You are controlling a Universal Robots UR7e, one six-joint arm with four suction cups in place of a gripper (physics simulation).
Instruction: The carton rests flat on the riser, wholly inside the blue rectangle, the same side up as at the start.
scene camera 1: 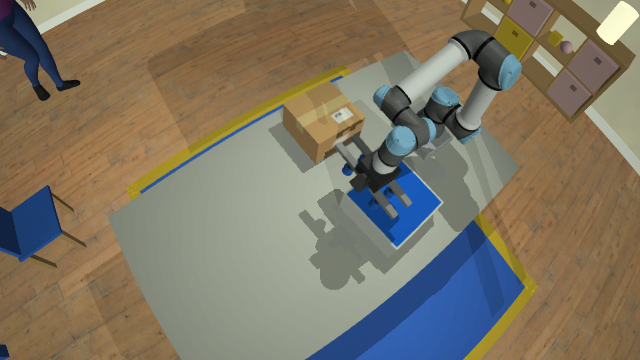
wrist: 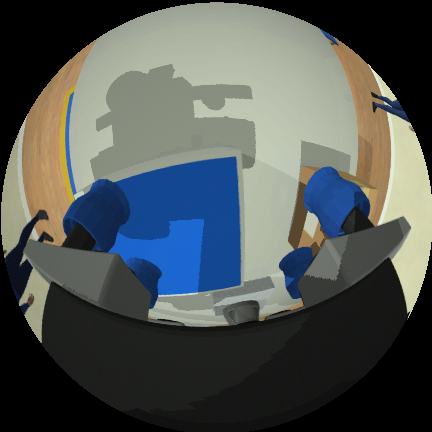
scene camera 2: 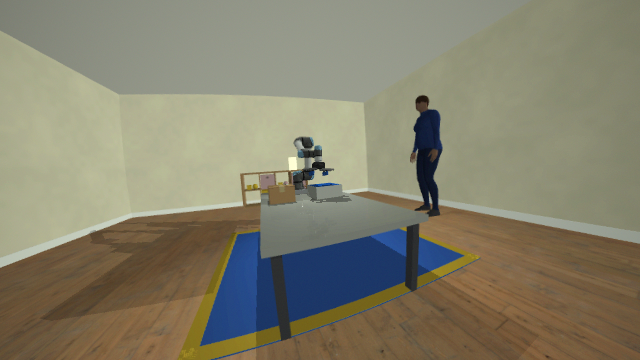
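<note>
The brown carton (scene camera 1: 320, 112) (scene camera 2: 281, 195) (wrist: 298, 222) sits on the table beside the riser, tape and white label showing on its top in scene camera 1. The grey riser (scene camera 1: 367, 227) (scene camera 2: 327, 192) stands on the table, with the blue rectangle (scene camera 1: 420, 200) (scene camera 2: 325, 185) (wrist: 220, 225) on its top. My gripper (scene camera 1: 368, 181) (scene camera 2: 318, 173) (wrist: 218, 240) has blue cups and holds nothing. It hangs above the riser, its two left cups in scene camera 1 out past the riser's edge toward the carton. A gap shows under the cups in scene camera 2.
The grey table (scene camera 1: 225, 225) (scene camera 2: 320, 220) carries the arm's base behind the riser. A shelf unit (scene camera 2: 257, 173) stands beyond the table. A person in blue (scene camera 2: 427, 130) stands right of the table in scene camera 2. A blue chair (scene camera 1: 37, 222) stands off the table's left end.
</note>
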